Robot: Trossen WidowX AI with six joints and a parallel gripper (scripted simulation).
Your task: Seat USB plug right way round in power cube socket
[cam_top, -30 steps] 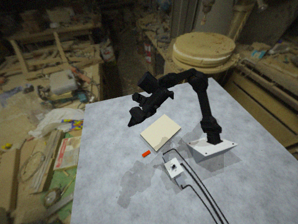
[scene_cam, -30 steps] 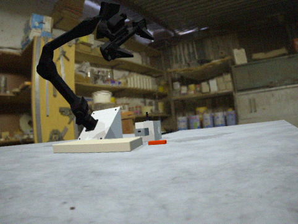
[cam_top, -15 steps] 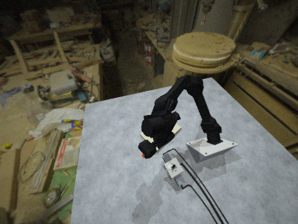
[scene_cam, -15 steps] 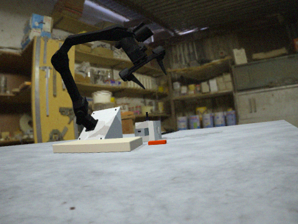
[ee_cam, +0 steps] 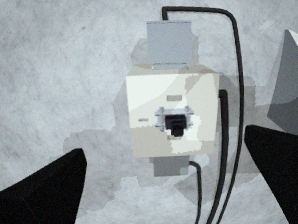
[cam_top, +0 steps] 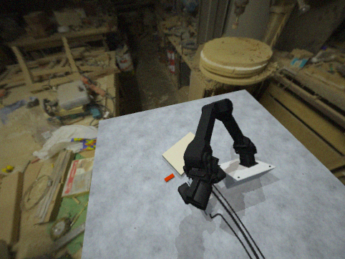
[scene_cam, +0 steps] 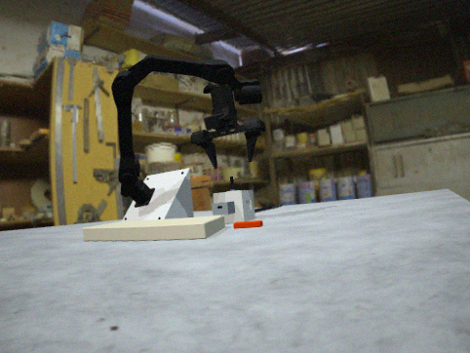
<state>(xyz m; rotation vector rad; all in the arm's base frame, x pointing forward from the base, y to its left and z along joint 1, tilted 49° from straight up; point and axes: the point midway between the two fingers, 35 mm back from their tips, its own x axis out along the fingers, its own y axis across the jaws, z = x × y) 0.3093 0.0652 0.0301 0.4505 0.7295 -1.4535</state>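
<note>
Now: the USB plug 5 cm below my gripper tip, 1 cm to the left of it and 1 cm behind it. Also, from my gripper tip: flat beige board: 24 cm to the right, 13 cm below, 5 cm behind; orange block: 14 cm below, 13 cm to the right, 10 cm ahead; grey socket: 7 cm below, 1 cm to the left, 1 cm behind.
</note>
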